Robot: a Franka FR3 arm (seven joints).
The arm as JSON. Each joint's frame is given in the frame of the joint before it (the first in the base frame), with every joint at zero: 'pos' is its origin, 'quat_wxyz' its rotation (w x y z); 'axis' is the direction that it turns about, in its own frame. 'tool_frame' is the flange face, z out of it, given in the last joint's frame.
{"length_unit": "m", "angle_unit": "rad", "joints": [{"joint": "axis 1", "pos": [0.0, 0.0, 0.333], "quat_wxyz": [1.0, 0.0, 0.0, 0.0], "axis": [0.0, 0.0, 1.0]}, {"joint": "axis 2", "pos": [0.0, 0.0, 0.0], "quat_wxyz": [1.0, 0.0, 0.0, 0.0], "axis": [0.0, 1.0, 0.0]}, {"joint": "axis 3", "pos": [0.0, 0.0, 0.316], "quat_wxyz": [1.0, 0.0, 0.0, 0.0], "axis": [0.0, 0.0, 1.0]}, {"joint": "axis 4", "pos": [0.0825, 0.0, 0.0], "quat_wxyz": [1.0, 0.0, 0.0, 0.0], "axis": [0.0, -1.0, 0.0]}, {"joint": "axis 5", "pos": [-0.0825, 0.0, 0.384], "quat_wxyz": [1.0, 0.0, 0.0, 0.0], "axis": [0.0, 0.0, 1.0]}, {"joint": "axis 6", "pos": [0.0, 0.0, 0.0], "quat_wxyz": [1.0, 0.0, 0.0, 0.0], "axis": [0.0, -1.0, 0.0]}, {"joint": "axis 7", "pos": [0.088, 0.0, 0.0], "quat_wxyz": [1.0, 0.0, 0.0, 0.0], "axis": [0.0, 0.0, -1.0]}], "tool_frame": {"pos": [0.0, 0.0, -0.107], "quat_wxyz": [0.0, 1.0, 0.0, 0.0]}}
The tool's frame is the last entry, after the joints.
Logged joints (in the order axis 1, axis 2, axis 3, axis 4, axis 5, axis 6, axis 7), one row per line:
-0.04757, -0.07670, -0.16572, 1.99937, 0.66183, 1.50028, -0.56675
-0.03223, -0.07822, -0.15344, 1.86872, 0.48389, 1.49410, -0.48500
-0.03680, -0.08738, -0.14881, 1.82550, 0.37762, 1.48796, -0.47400
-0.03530, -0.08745, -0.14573, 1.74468, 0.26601, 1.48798, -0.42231
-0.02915, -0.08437, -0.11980, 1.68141, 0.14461, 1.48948, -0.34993
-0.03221, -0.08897, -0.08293, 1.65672, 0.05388, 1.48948, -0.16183
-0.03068, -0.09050, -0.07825, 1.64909, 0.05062, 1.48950, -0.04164
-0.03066, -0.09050, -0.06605, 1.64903, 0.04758, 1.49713, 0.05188
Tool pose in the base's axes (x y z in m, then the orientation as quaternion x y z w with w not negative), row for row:
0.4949, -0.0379, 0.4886, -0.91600, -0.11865, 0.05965, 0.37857
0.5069, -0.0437, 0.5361, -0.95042, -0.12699, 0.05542, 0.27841
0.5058, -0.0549, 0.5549, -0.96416, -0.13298, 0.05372, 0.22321
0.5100, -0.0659, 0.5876, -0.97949, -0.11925, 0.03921, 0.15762
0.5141, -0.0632, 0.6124, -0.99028, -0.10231, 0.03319, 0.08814
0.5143, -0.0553, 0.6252, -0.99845, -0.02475, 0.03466, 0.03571
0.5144, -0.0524, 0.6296, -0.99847, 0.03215, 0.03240, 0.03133
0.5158, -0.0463, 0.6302, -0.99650, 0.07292, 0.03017, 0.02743
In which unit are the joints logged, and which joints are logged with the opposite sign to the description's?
The joints are logged in radians. Opposite sign: axis 4.
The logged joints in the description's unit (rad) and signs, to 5 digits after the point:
-0.04757, -0.07670, -0.16572, -1.99937, 0.66183, 1.50028, -0.56675
-0.03223, -0.07822, -0.15344, -1.86872, 0.48389, 1.49410, -0.48500
-0.03680, -0.08738, -0.14881, -1.82550, 0.37762, 1.48796, -0.47400
-0.03530, -0.08745, -0.14573, -1.74468, 0.26601, 1.48798, -0.42231
-0.02915, -0.08437, -0.11980, -1.68141, 0.14461, 1.48948, -0.34993
-0.03221, -0.08897, -0.08293, -1.65672, 0.05388, 1.48948, -0.16183
-0.03068, -0.09050, -0.07825, -1.64909, 0.05062, 1.48950, -0.04164
-0.03066, -0.09050, -0.06605, -1.64903, 0.04758, 1.49713, 0.05188

